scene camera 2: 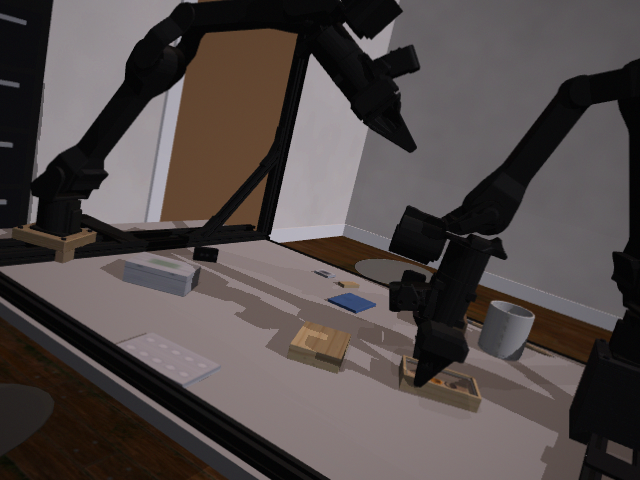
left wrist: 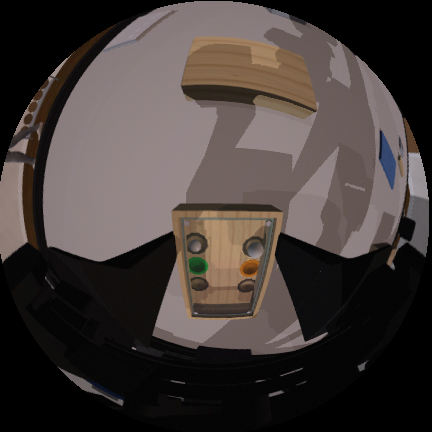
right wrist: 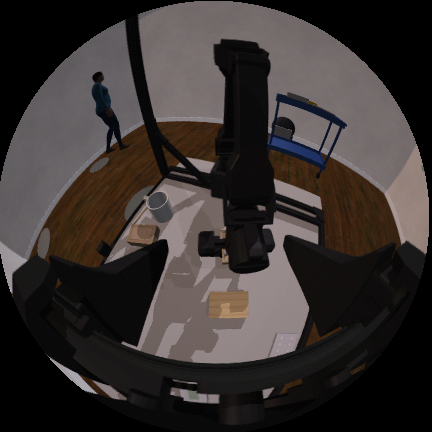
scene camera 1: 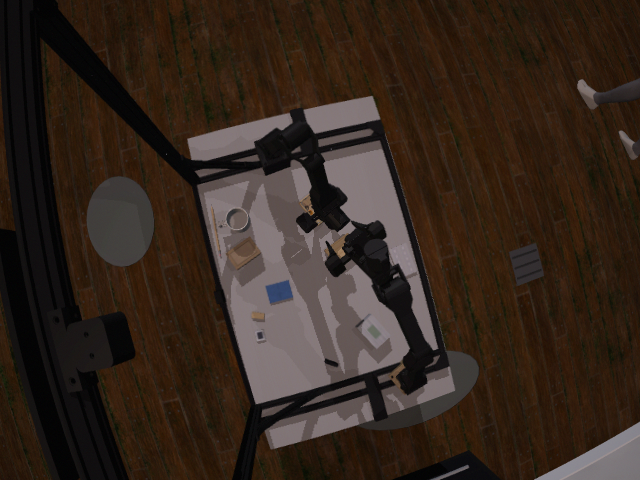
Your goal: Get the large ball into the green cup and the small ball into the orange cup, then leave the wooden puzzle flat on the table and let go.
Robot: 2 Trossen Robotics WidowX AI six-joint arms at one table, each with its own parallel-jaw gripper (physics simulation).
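Places are measured from the left arm's base along level axes (x ahead, y left, z up), in metres.
Pixels of known places: left gripper, between the fingertips: [scene camera 2: 415, 374] [left wrist: 226, 237]; right gripper, between the fingertips: [scene camera 2: 413, 151] [right wrist: 226, 243] [scene camera 1: 338, 231]; left arm's base, origin of its link: [scene camera 2: 636, 360] [scene camera 1: 272, 149]; right arm's base, origin of its link: [scene camera 2: 56, 229] [scene camera 1: 407, 377].
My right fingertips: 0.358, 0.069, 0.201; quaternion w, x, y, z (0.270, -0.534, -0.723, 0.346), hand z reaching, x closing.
Note:
Ahead of a thing's pixels: the offset from my right fingertips to its top centre, as dx, dy, dz. "pt": to the spot under its first point.
The wooden puzzle @(-0.125, +0.006, -0.294) [scene camera 1: 307, 203] [scene camera 2: 444, 396] [left wrist: 227, 214] is a narrow box with a clear cover, looking nearly level at the table; whether it touches is unclear. My left gripper [scene camera 2: 431, 374] [left wrist: 226, 237] is shut on its two long sides. In the left wrist view, the green cup @(pt -0.119, +0.028, -0.299) [left wrist: 198, 266] is at left and the orange cup @(pt -0.109, -0.008, -0.299) [left wrist: 249, 268] at right. The small ball @(-0.109, +0.035, -0.306) [left wrist: 195, 245] rests in the dark-rimmed hole above the green cup, the large ball @(-0.098, -0.010, -0.303) [left wrist: 255, 248] in the one above the orange cup. My right gripper [scene camera 2: 405, 139] is open and empty, high above the table.
A wooden block @(+0.050, +0.039, -0.298) [scene camera 1: 338, 248] [scene camera 2: 320, 341] [left wrist: 245, 65] [right wrist: 228, 305] lies near the puzzle. A grey mug @(pt -0.190, -0.273, -0.313) [scene camera 1: 237, 220] [scene camera 2: 505, 330], a wooden box @(-0.069, -0.294, -0.286) [scene camera 1: 244, 253], a blue pad @(+0.105, -0.228, -0.316) [scene camera 1: 279, 291] [scene camera 2: 351, 302], a grey box @(+0.368, +0.032, -0.285) [scene camera 2: 160, 276] and a dotted white pad @(+0.174, +0.239, -0.314) [scene camera 2: 168, 359] stand around.

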